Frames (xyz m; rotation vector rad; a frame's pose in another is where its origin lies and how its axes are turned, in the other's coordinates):
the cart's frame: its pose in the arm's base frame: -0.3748 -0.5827 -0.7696 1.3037 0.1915 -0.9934
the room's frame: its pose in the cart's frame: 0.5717 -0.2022 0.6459 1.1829 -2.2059 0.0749
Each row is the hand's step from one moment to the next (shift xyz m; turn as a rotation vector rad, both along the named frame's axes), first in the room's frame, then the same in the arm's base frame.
Working: the room's frame: its pose in the arm's base frame: -0.4332 -1.4135 -1.0718 0.3645 -2.3211 -1.9750

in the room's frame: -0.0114 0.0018 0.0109 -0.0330 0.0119 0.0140
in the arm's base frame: 0.0086 0.0133 0.0010 0.0275 0.0227 0.0125
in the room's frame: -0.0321 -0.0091 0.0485 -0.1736 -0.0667 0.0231
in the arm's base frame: 0.0223 0.0527 -0.0140 0.1723 0.0518 -0.0523
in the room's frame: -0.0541 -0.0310 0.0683 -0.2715 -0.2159 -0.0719
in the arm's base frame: 0.0424 0.0735 -0.0367 0.3067 -0.0392 -0.1728
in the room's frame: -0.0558 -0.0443 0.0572 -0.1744 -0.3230 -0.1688
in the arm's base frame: 0.0481 0.0613 -0.0477 0.2470 -0.1700 -0.2708
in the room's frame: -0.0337 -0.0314 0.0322 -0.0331 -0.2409 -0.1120
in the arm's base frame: 0.0302 0.0341 -0.0330 0.0873 -0.1353 -0.2139
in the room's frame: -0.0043 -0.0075 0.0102 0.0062 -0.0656 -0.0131
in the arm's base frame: 0.0031 0.0097 -0.0087 0.0054 -0.0235 -0.0627
